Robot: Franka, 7 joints.
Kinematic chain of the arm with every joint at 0, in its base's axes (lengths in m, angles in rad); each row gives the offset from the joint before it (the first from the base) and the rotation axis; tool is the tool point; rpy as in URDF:
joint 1: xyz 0 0 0.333 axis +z
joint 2: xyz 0 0 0 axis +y
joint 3: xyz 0 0 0.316 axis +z
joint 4: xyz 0.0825 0 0 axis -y
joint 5: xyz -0.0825 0 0.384 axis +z
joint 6: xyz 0 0 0 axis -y
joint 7: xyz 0.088 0 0 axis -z
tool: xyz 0 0 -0.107 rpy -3.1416 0 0
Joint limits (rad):
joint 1: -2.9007..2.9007
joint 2: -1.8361..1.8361
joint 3: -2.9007..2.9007
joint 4: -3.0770..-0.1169
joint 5: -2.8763..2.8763
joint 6: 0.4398..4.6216
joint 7: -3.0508..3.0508
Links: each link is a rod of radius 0.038 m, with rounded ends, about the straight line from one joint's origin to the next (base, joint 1, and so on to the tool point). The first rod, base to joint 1, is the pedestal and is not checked.
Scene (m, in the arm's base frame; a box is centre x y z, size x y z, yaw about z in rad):
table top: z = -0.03
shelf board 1: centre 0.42 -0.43 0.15 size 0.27 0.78 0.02 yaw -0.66
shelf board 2: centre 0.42 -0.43 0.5 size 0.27 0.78 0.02 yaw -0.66
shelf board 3: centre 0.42 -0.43 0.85 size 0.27 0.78 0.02 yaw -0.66
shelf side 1: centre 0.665 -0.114 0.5 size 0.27 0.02 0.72 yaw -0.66
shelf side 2: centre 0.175 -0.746 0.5 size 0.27 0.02 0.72 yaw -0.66
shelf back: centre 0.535 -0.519 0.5 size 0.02 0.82 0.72 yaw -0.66
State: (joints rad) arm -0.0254 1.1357 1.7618 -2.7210 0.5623 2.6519 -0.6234
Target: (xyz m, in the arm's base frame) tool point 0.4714 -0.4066 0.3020
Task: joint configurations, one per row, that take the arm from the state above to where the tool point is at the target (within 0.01 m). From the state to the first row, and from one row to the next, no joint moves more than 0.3 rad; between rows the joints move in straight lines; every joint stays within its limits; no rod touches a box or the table.
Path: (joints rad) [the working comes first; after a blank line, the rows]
Joints at the target: -1.3626 0.4633 0.7570 -2.0736 0.6208 2.9666 -0.6234
Straight joint move there: touches shelf side 1.

1: -0.2121 0.8796 1.6038 -2.7803 0.6506 2.7801 -0.6234
2: -0.3988 0.6234 1.4457 -2.8397 0.7388 2.9083 -0.6234
3: -0.5855 0.3673 1.2877 -2.8990 0.8271 3.0366 -0.6234
4: -0.7722 0.1112 1.1296 -2.9583 0.9154 3.1648 -0.6234
5: -0.9589 -0.1449 0.9716 -3.0177 1.0036 3.2930 -0.6234
6: -1.1456 -0.4011 0.8136 -3.0770 1.0919 3.4212 -0.6234
7: -1.1999 -0.1850 0.7994 -2.8261 0.9741 3.3076 -0.6234
8: -1.2541 0.0311 0.7853 -2.5753 0.8563 3.1939 -0.6234
9: -1.3084 0.2472 0.7711 -2.3244 0.7386 3.0803 -0.6234
10: -1.3626 0.4633 0.7570 -2.0736 0.6208 2.9666 -0.6234

